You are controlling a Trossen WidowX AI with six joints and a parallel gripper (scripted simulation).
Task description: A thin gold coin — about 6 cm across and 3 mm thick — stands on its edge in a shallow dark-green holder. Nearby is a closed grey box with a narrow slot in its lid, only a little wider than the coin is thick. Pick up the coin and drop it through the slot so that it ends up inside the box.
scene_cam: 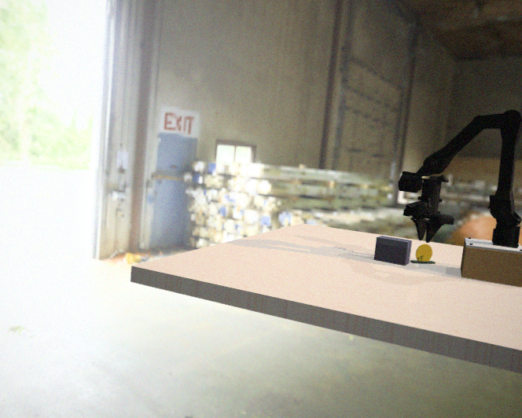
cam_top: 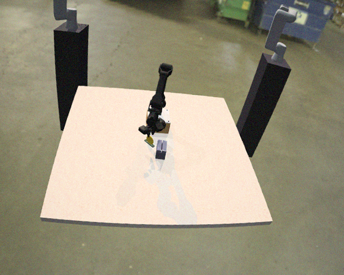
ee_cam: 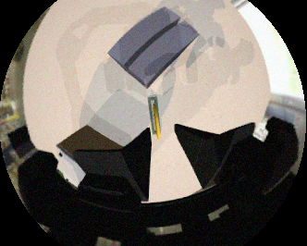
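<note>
My gripper tip is now 10 mm past the gold coin and 40 mm above it.
</note>
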